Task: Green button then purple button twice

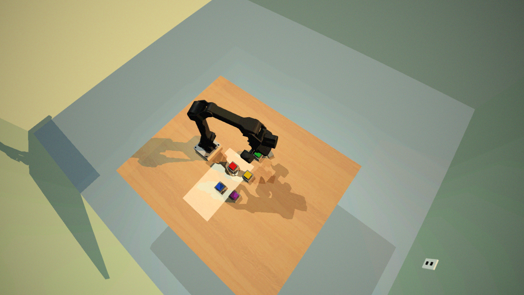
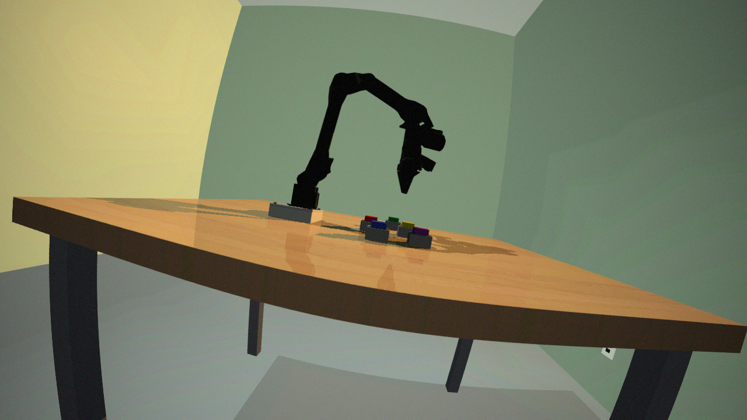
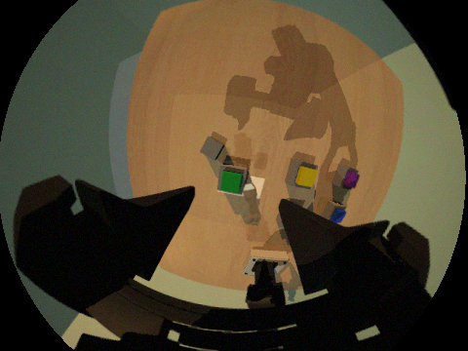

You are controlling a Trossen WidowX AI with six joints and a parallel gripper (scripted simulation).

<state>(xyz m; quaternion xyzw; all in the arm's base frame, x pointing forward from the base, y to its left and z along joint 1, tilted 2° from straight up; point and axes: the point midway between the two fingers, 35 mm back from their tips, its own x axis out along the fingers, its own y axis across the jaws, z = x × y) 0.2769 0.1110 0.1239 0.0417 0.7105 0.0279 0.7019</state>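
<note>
My gripper tip is now 20 mm past the green button, 10 mm to the right of it and 90 mm above it. From my gripper tip the other things lie so: yellow button (10 mm ahead, 120 mm to the right, 90 mm below); then red button (90 mm behind, 130 mm to the right, 90 mm below); then grey block (30 mm ahead, 60 mm to the left, 110 mm below).
</note>
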